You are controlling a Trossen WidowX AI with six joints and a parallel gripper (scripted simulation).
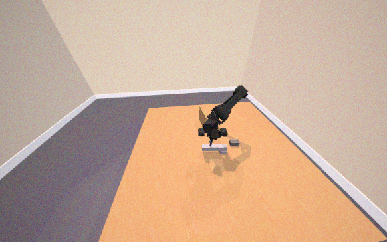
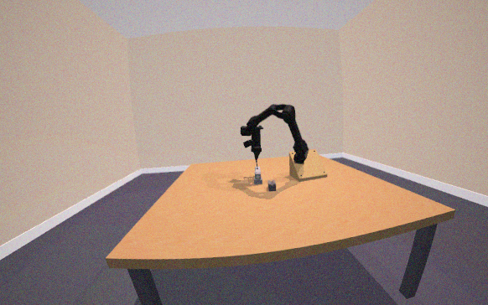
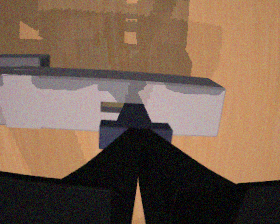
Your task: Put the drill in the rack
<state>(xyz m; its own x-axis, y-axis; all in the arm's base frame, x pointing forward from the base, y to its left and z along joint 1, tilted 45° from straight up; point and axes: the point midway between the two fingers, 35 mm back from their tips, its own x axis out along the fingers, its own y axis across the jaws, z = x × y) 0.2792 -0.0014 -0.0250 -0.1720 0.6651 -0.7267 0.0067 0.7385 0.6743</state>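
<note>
Right now my gripper tip is 30 mm above the blue key. The rest, counted from my gripper tip: grey holder block (80 mm below, 40 mm to the left, 10 mm behind); then drill (70 mm below, 60 mm to the left); then dark grey rack (200 mm to the left, 100 mm below, 80 mm behind).
</note>
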